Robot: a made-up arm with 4 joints.
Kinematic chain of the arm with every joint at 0, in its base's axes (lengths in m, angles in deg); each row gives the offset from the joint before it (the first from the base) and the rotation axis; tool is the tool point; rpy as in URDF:
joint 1: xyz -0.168 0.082 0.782 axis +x
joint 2: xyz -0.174 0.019 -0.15 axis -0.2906 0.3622 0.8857
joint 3: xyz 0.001 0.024 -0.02 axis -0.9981 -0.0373 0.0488
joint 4: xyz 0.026 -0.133 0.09 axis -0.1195 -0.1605 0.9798
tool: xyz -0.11 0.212 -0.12 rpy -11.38 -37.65 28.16
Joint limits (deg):
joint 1: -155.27..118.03
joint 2: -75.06..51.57
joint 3: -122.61..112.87
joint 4: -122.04..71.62
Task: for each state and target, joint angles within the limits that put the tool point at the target. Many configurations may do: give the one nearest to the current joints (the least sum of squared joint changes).
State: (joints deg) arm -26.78 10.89 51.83 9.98
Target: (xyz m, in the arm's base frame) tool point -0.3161 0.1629 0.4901
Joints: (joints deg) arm -4.80 22.56 58.26 -42.21
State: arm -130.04 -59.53 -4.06 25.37
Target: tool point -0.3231 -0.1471 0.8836
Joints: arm -155.07 -61.75 -3.79 11.97
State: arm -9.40 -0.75 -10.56 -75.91
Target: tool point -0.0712 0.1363 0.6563
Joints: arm 22.01 4.07 37.86 -113.70
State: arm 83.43 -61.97 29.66 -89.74
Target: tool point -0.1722 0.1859 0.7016
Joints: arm 86.16 -65.65 15.46 -66.77
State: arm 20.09 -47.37 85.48 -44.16
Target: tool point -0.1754 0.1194 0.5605
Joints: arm 11.81 -35.04 86.15 -59.94
